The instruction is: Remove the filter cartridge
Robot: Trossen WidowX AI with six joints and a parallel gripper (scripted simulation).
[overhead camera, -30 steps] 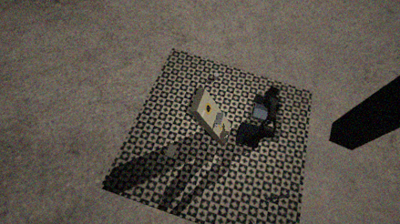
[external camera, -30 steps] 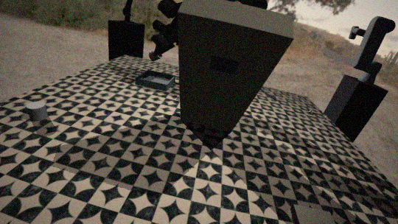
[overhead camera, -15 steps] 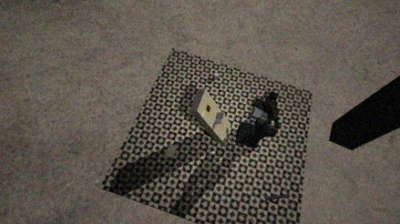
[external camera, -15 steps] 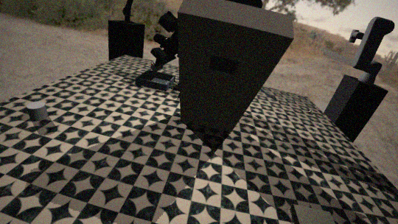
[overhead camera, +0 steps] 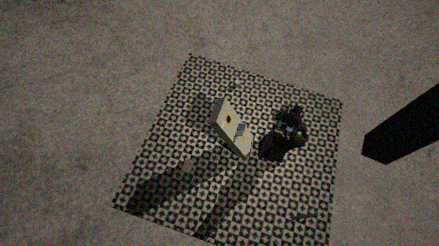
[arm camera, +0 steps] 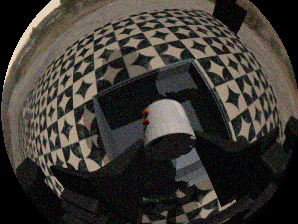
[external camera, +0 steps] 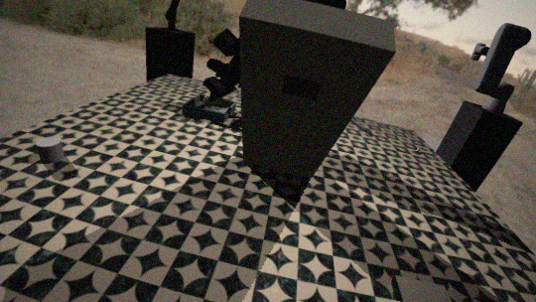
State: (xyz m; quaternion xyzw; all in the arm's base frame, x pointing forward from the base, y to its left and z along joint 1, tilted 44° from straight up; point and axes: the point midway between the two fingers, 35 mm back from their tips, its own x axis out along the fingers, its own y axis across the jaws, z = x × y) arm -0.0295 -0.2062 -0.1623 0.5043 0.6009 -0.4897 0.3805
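The round filter cartridge lies right at my gripper tip. From my gripper tip the other things lie so: dark tray: 1 cm to the right, 4 cm below.
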